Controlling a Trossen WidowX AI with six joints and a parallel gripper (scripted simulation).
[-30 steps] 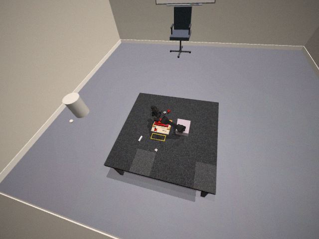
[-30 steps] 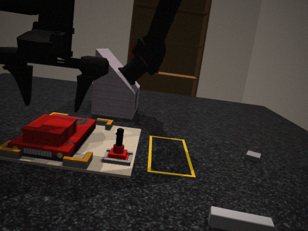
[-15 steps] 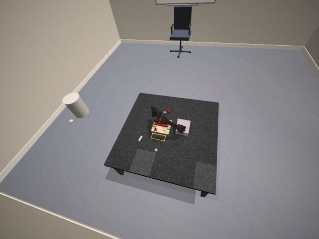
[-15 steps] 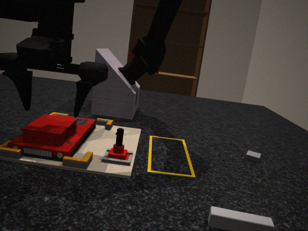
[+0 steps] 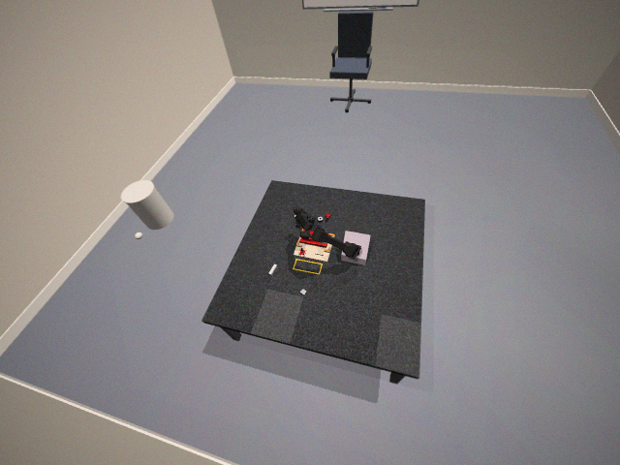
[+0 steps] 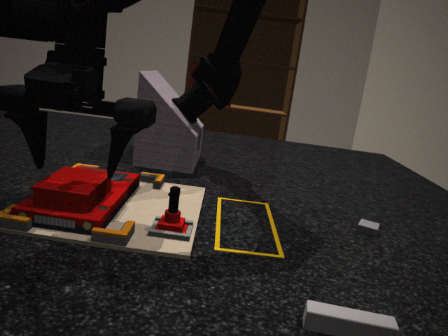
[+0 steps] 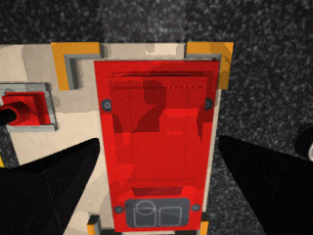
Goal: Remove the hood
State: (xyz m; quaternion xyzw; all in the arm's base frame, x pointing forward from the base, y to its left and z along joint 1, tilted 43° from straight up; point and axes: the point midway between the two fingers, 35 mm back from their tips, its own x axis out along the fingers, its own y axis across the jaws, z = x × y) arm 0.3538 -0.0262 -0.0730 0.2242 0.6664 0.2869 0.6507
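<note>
Now: gripper tip 20 mm above the hood. From my gripper tip the other things lie so: white bar (150 mm ahead, 320 mm to the left, 50 mm below).
</note>
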